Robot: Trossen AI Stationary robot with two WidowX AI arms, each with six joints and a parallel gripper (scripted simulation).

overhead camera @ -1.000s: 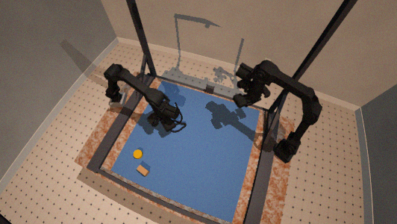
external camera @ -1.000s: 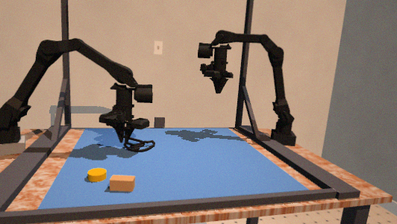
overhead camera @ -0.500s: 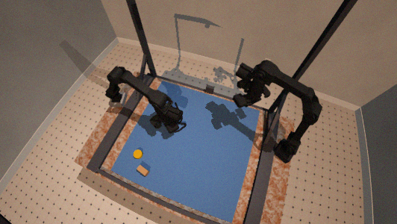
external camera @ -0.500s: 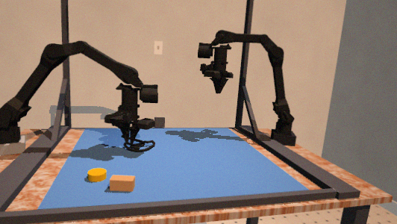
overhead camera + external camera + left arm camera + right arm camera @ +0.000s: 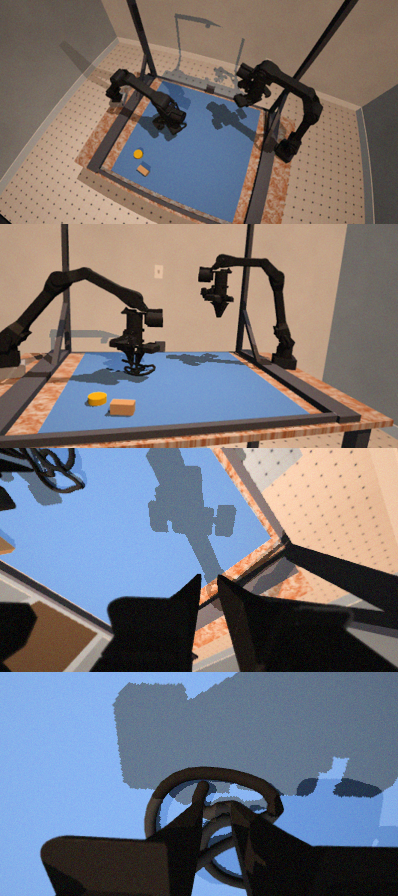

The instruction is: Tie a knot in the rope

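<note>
The blue mat lies 14 cm to the left of my right hand, 6 cm below it and 4 cm ahead of it. From my right hand the other things lie so: yellow disc 22 cm ahead, 11 cm to the right, 5 cm below; orange block 30 cm ahead, 4 cm to the right, 4 cm below.
</note>
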